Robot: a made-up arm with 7 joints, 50 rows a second.
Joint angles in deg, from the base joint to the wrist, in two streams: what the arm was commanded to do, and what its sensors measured. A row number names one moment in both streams.
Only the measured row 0 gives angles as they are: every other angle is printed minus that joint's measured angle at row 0.
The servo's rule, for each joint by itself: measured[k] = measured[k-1] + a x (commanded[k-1-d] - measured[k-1]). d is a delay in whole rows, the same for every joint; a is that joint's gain. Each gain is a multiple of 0.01, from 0.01 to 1. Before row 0 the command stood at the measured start. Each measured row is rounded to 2 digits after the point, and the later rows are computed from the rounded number. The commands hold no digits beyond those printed.
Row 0, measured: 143.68 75.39 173.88 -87.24 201.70 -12.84 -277.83
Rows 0 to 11, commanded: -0.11 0.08 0.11 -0.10 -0.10 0.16 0.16; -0.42 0.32 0.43 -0.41 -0.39 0.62 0.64; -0.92 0.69 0.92 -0.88 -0.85 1.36 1.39; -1.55 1.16 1.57 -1.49 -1.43 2.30 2.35; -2.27 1.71 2.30 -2.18 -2.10 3.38 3.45; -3.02 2.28 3.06 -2.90 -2.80 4.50 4.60; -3.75 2.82 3.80 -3.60 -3.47 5.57 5.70; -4.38 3.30 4.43 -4.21 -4.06 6.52 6.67; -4.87 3.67 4.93 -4.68 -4.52 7.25 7.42; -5.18 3.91 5.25 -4.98 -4.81 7.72 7.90; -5.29 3.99 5.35 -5.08 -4.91 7.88 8.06; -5.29 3.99 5.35 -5.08 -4.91 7.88 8.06
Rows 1 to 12, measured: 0.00 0.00 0.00 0.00 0.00 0.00 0.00; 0.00 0.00 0.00 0.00 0.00 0.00 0.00; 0.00 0.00 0.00 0.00 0.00 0.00 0.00; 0.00 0.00 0.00 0.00 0.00 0.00 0.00; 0.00 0.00 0.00 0.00 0.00 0.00 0.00; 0.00 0.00 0.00 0.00 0.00 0.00 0.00; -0.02 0.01 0.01 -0.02 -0.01 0.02 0.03; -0.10 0.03 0.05 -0.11 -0.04 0.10 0.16; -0.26 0.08 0.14 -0.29 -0.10 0.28 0.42; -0.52 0.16 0.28 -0.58 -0.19 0.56 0.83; -0.87 0.27 0.48 -0.96 -0.32 0.95 1.38; -1.30 0.41 0.74 -1.43 -0.49 1.45 2.06
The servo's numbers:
d 6
a 0.20 0.07 0.10 0.24 0.07 0.14 0.21

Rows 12 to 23, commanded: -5.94 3.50 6.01 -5.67 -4.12 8.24 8.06; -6.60 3.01 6.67 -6.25 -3.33 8.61 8.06; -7.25 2.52 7.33 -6.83 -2.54 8.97 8.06; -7.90 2.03 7.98 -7.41 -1.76 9.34 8.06; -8.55 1.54 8.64 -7.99 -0.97 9.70 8.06; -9.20 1.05 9.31 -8.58 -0.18 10.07 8.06; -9.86 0.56 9.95 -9.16 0.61 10.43 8.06; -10.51 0.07 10.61 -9.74 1.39 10.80 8.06; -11.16 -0.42 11.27 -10.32 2.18 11.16 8.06; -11.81 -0.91 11.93 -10.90 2.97 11.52 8.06; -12.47 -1.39 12.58 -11.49 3.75 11.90 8.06; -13.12 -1.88 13.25 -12.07 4.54 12.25 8.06
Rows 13 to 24, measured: -1.79 0.58 1.05 -1.95 -0.70 2.03 2.82; -2.31 0.77 1.39 -2.49 -0.94 2.66 3.63; -2.82 0.97 1.74 -3.02 -1.19 3.30 4.43; -3.29 1.18 2.09 -3.49 -1.44 3.92 5.16; -3.69 1.38 2.42 -3.87 -1.68 4.47 5.77; -4.01 1.56 2.71 -4.16 -1.91 4.95 6.25; -4.40 1.70 3.04 -4.52 -2.06 5.41 6.63; -4.84 1.79 3.40 -4.94 -2.15 5.86 6.93; -5.32 1.84 3.79 -5.39 -2.18 6.30 7.17; -5.84 1.85 4.21 -5.87 -2.15 6.73 7.36; -6.38 1.83 4.65 -6.38 -2.07 7.15 7.51; -6.94 1.78 5.12 -6.91 -1.94 7.56 7.63
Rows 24 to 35, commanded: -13.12 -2.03 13.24 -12.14 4.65 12.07 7.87; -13.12 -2.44 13.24 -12.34 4.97 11.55 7.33; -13.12 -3.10 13.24 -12.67 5.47 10.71 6.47; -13.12 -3.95 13.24 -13.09 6.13 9.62 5.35; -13.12 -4.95 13.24 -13.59 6.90 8.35 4.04; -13.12 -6.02 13.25 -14.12 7.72 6.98 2.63; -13.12 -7.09 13.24 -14.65 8.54 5.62 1.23; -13.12 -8.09 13.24 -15.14 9.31 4.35 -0.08; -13.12 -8.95 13.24 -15.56 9.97 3.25 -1.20; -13.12 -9.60 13.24 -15.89 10.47 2.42 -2.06; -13.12 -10.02 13.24 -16.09 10.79 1.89 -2.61; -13.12 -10.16 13.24 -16.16 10.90 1.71 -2.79
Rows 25 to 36, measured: -7.52 1.69 5.60 -7.45 -1.76 7.96 7.72; -8.12 1.58 6.10 -8.00 -1.54 8.36 7.79; -8.73 1.44 6.62 -8.56 -1.28 8.75 7.85; -9.35 1.28 7.15 -9.12 -0.98 9.14 7.89; -9.97 1.09 7.69 -9.69 -0.65 9.53 7.93; -10.60 0.88 8.25 -10.26 -0.29 9.91 7.96; -11.10 0.68 8.75 -10.71 0.06 10.21 7.94; -11.50 0.46 9.20 -11.10 0.40 10.40 7.81; -11.82 0.21 9.60 -11.48 0.75 10.44 7.53; -12.08 -0.08 9.96 -11.87 1.13 10.33 7.07; -12.29 -0.42 10.29 -12.28 1.53 10.05 6.43; -12.46 -0.81 10.59 -12.72 1.96 9.62 5.63
